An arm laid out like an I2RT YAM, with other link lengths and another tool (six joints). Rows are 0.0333 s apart.
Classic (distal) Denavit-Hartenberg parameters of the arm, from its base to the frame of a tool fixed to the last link. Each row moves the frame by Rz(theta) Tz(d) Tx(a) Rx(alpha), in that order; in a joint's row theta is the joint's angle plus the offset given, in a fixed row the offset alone. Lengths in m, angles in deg.
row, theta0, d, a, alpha
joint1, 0, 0.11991, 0.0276, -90
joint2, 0, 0, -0.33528, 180
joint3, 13.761, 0, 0.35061, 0
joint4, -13.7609, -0.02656, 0.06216, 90
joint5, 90, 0.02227, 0, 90
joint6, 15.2, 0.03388, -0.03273, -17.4
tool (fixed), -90, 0.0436, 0, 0
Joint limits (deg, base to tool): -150..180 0..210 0..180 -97..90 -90..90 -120..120
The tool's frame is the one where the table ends.
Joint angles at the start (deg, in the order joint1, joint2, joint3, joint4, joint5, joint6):
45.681, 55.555, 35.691, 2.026, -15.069, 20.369
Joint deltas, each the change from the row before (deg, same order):
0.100, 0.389, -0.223, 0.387, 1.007, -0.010
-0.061, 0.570, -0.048, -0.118, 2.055, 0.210
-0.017, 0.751, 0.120, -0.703, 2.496, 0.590
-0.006, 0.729, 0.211, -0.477, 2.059, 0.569
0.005, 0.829, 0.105, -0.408, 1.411, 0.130
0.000, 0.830, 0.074, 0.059, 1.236, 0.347
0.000, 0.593, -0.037, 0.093, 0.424, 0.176
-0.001, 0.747, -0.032, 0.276, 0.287, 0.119
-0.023, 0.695, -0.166, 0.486, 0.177, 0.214
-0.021, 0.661, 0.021, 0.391, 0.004, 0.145
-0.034, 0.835, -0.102, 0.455, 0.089, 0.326
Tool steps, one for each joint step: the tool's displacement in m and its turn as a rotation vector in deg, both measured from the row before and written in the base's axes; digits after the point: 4 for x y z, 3 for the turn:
0.0018, 0.0010, -0.0032, -0.382, -0.074, -0.855
0.0044, 0.0006, -0.0039, -0.879, 0.220, -2.075
0.0050, 0.0007, -0.0045, -1.233, 0.804, -2.564
0.0045, 0.0009, -0.0032, -0.911, 0.611, -2.131
0.0035, 0.0011, -0.0045, -1.102, 0.514, -1.354
0.0036, 0.0014, -0.0037, -0.631, 0.398, -1.274
0.0018, 0.0011, -0.0032, -0.399, 0.381, -0.459
0.0020, 0.0015, -0.0036, -0.371, 0.352, -0.311
0.0018, 0.0013, -0.0039, -0.194, 0.360, -0.272
0.0017, 0.0016, -0.0024, -0.094, 0.274, -0.085
0.0021, 0.0016, -0.0042, -0.180, 0.537, -0.252

